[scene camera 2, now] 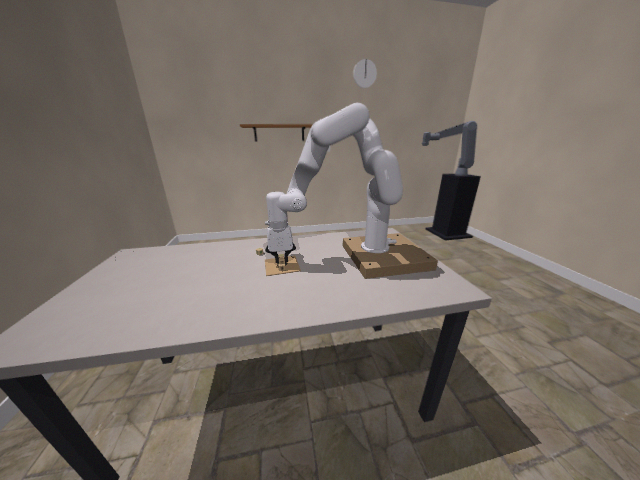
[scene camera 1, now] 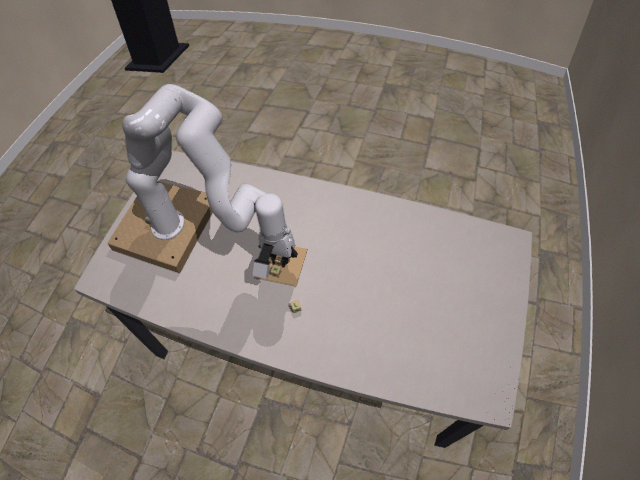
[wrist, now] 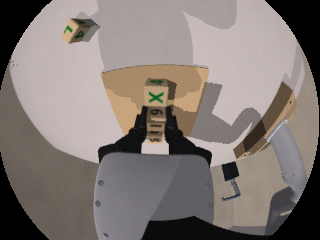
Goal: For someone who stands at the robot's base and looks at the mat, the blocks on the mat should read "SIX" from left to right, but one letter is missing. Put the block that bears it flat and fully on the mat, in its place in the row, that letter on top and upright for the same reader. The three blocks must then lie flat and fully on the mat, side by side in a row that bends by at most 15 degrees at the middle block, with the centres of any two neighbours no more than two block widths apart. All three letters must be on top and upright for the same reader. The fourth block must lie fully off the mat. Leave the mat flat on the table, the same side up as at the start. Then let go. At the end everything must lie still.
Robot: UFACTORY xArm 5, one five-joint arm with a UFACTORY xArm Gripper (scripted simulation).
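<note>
Scene camera 1 has the gripper (scene camera 1: 280, 262) and a tan mat (scene camera 1: 289, 275). In scene camera 2 there's the gripper (scene camera 2: 282, 263). And the wrist view gives you the mat (wrist: 125, 87) along with the gripper (wrist: 156, 113).
</note>
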